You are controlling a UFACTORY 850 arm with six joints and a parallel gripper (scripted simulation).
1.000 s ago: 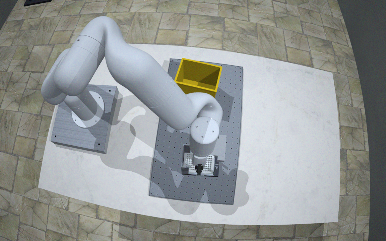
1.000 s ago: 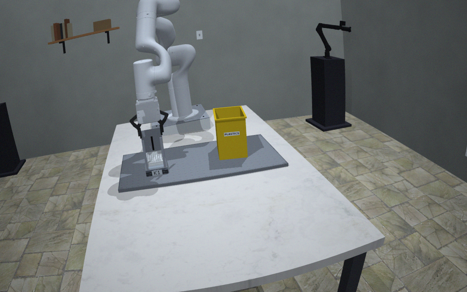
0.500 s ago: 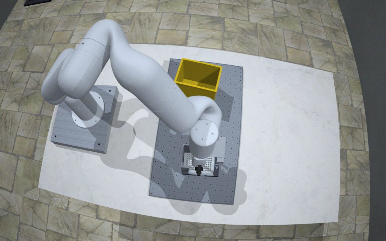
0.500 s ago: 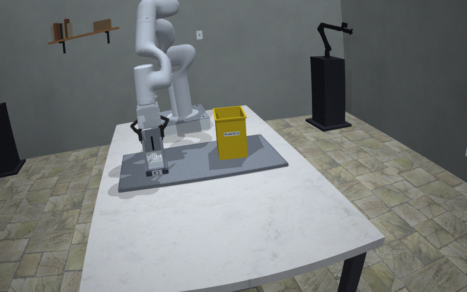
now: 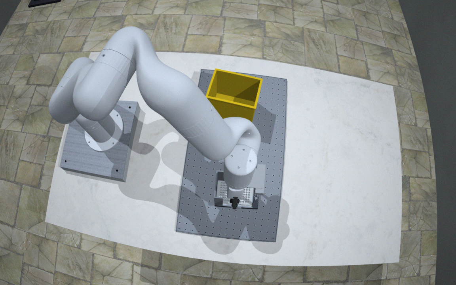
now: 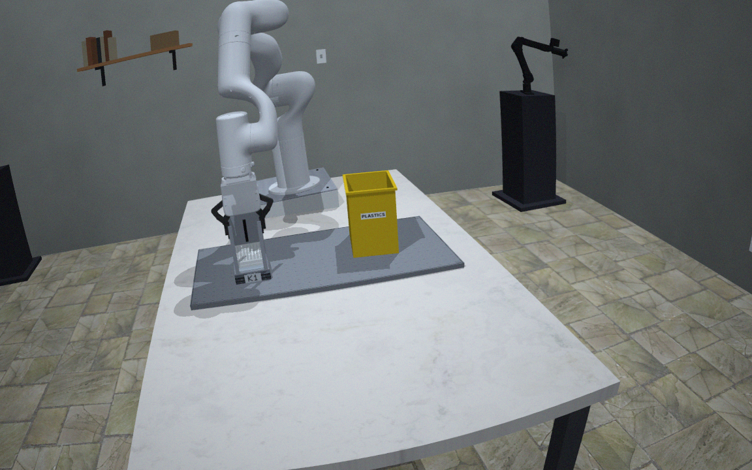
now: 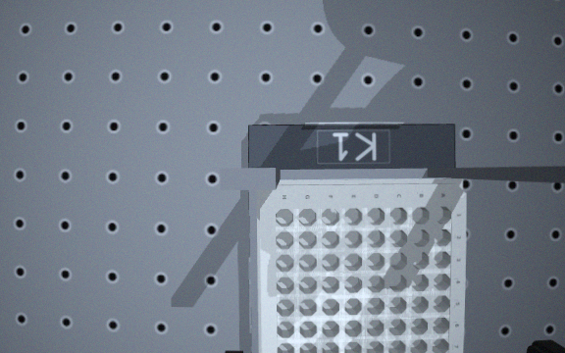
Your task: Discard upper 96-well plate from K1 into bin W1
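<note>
Now: the 96-well plate 70 mm below my hand. Round my hand: yellow plastics bin 20 mm behind, 350 mm to the left, 20 mm below.
</note>
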